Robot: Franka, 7 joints.
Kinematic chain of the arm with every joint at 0, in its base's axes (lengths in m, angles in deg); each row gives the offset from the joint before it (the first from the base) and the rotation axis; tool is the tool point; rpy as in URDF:
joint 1: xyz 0 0 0.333 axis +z
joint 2: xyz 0 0 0 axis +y
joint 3: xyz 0 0 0.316 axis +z
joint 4: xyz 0.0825 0 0 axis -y
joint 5: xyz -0.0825 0 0.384 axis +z
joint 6: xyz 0 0 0 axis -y
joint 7: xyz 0.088 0 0 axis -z
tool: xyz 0 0 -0.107 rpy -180 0 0
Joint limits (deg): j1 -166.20..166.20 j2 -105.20..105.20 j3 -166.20..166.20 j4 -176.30..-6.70 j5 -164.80..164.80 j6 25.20..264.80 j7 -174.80..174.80
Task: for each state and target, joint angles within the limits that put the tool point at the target. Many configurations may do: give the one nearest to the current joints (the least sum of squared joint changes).
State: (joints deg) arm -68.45 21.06 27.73 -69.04 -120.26 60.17 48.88
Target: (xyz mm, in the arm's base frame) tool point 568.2 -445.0 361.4
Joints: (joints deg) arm -51.95 46.45 34.06 -81.07 -119.25 67.94 48.88
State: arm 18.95 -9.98 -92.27 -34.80 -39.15 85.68 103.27
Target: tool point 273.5 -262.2 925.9
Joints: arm 34.56 9.14 -81.34 -40.14 -32.59 55.83 103.27
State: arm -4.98 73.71 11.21 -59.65 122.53 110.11 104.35
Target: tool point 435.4 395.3 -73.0
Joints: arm 10.60 77.57 24.58 -93.55 115.76 105.99 104.35
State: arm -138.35 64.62 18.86 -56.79 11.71 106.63 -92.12
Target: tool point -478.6 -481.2 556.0
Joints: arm -148.21 27.52 15.72 -62.59 10.26 85.28 -92.12
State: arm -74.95 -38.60 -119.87 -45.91 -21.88 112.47 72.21
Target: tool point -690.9 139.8 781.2
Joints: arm -41.99 -41.43 -112.37 -42.52 -22.02 129.16 72.21
